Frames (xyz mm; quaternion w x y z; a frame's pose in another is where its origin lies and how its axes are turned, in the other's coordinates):
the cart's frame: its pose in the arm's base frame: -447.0 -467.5 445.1 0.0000 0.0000 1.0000 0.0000
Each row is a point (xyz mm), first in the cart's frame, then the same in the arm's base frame.
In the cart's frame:
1: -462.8 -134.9 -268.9
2: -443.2 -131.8 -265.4
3: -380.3 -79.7 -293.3
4: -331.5 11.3 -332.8
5: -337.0 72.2 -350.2
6: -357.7 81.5 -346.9
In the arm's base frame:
1: 15.8 -602.4 714.0
2: -3.8 -599.3 710.5
3: -66.7 -547.2 738.4
4: -115.5 -456.2 777.9
5: -110.0 -395.3 795.3
6: -89.3 -386.0 792.0

